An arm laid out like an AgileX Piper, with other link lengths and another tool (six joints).
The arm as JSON. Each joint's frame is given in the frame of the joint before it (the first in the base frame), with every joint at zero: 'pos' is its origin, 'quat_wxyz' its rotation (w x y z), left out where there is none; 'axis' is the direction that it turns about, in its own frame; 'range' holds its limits. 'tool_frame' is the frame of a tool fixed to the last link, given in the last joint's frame.
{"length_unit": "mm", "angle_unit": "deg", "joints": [
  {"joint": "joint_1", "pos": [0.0, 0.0, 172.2], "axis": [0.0, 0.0, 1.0], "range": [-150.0, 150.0]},
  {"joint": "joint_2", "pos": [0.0, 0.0, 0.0], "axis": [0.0, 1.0, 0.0], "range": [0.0, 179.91]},
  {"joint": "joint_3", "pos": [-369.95, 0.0, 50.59], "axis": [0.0, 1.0, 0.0], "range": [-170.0, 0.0]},
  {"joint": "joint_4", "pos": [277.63, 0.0, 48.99], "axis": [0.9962, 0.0, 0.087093], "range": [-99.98, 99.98]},
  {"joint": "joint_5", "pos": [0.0, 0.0, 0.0], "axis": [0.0, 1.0, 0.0], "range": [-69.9, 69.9]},
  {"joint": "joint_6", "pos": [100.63, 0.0, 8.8], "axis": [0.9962, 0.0, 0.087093], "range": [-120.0, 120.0]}
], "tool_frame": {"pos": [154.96, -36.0, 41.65], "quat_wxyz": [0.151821, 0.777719, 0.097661, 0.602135]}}
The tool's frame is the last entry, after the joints.
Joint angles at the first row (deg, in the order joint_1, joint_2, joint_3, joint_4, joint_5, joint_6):
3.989 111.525 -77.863 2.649 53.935 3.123
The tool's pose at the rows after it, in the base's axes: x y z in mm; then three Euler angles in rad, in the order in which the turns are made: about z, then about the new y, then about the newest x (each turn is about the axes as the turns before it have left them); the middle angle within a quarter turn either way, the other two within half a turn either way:
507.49 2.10 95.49 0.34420 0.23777 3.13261
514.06 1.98 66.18 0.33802 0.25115 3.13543
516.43 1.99 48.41 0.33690 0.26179 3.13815
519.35 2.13 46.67 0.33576 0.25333 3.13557
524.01 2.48 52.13 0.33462 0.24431 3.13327
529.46 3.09 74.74 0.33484 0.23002 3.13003
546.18 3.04 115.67 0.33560 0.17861 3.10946
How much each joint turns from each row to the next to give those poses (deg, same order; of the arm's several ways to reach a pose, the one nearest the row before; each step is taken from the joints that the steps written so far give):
0.000 4.252 0.003 -1.209 -2.636 0.954
0.000 3.566 -0.002 -0.061 -2.791 0.374
0.000 2.114 -0.002 -0.001 -1.487 0.076
0.000 0.270 -0.019 0.000 -0.757 0.013
0.000 -0.128 -0.965 0.000 0.561 0.044
0.000 -1.513 -2.214 0.000 2.890 0.000
0.000 -2.181 -4.352 -0.437 3.389 0.000

